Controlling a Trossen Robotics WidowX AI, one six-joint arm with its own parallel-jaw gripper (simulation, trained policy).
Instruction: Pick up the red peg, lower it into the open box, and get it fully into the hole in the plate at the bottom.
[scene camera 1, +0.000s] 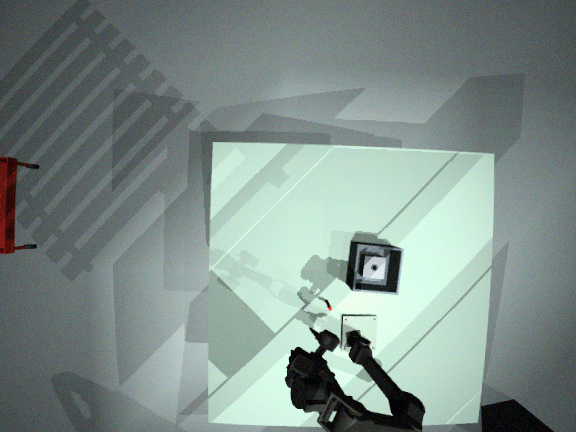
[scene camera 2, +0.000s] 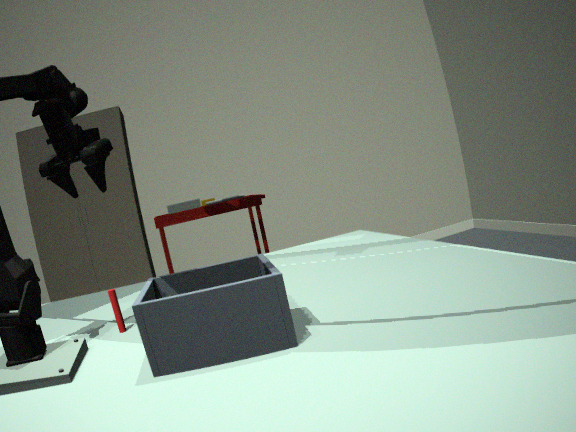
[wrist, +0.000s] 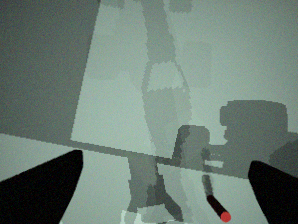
Note:
In view: the gripper (scene camera 2: 90, 194) and a grey box (scene camera 2: 234, 310).
The grey box is seen too in scene camera 1 (scene camera 1: 394, 255). The gripper shows as well in scene camera 1 (scene camera 1: 301, 338) and in the wrist view (wrist: 166, 163). The wrist view misses the grey box: it is out of frame.

